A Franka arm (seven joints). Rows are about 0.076 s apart.
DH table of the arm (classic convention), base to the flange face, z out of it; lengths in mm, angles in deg. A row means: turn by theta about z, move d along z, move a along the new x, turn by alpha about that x. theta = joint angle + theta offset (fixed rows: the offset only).
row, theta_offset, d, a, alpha
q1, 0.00, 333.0, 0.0, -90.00
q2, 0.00, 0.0, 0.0, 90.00
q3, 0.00, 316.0, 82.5, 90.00
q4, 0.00, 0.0, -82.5, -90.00
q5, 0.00, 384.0, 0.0, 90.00
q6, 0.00, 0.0, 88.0, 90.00
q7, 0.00, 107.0, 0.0, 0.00
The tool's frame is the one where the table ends.
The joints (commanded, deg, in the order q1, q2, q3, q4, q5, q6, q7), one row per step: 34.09 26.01 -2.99 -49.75 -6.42 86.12 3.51; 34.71 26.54 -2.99 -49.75 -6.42 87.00 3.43; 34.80 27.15 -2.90 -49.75 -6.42 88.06 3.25; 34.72 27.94 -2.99 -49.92 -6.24 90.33 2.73; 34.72 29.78 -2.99 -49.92 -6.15 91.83 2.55; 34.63 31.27 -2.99 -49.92 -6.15 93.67 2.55; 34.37 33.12 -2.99 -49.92 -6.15 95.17 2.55; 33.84 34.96 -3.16 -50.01 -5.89 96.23 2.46; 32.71 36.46 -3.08 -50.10 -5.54 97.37 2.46; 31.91 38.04 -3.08 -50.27 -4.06 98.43 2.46; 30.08 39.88 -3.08 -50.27 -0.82 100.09 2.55; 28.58 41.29 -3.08 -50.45 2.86 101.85 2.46
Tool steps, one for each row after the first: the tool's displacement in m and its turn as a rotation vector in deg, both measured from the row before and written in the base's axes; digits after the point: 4 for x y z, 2 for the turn. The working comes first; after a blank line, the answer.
Tool pose at each row, in the base's axes (x y z in m, rotation vector in deg; the steps are taken from these numbers as rounded here): 0.5745 0.3449 0.6671 170.00 40.80 18.71; 0.5743 0.3537 0.6625 169.78 42.00 19.28; 0.5775 0.3583 0.6572 169.67 42.70 19.94; 0.5848 0.3620 0.6506 169.61 43.63 21.83; 0.5945 0.3692 0.6312 169.38 44.24 21.32; 0.6034 0.3744 0.6163 169.29 44.43 21.86; 0.6141 0.3781 0.5961 169.15 44.36 21.35; 0.6261 0.3772 0.5740 169.19 43.80 19.98; 0.6394 0.3702 0.5561 169.70 42.52 19.13; 0.6497 0.3675 0.5358 171.18 41.78 17.59; 0.6662 0.3556 0.5144 174.79 39.41 16.24; 0.6790 0.3464 0.4973 -172.33 -36.08 -14.84

-0.0002 0.0088 -0.0046 0.12 -0.32 0.82; 0.0032 0.0046 -0.0053 0.18 -0.37 0.49; 0.0073 0.0037 -0.0066 0.60 -1.07 0.68; 0.0097 0.0072 -0.0194 -0.26 0.28 0.39; 0.0089 0.0052 -0.0149 0.10 -0.33 0.15; 0.0107 0.0037 -0.0202 -0.28 0.25 -0.06; 0.0120 -0.0009 -0.0221 -0.43 0.78 -0.42; 0.0133 -0.0070 -0.0179 0.05 0.56 -0.89; 0.0103 -0.0027 -0.0203 0.87 1.31 -0.61; 0.0165 -0.0119 -0.0214 2.70 1.68 -1.75; 0.0128 -0.0092 -0.0171 3.30 1.48 -1.44
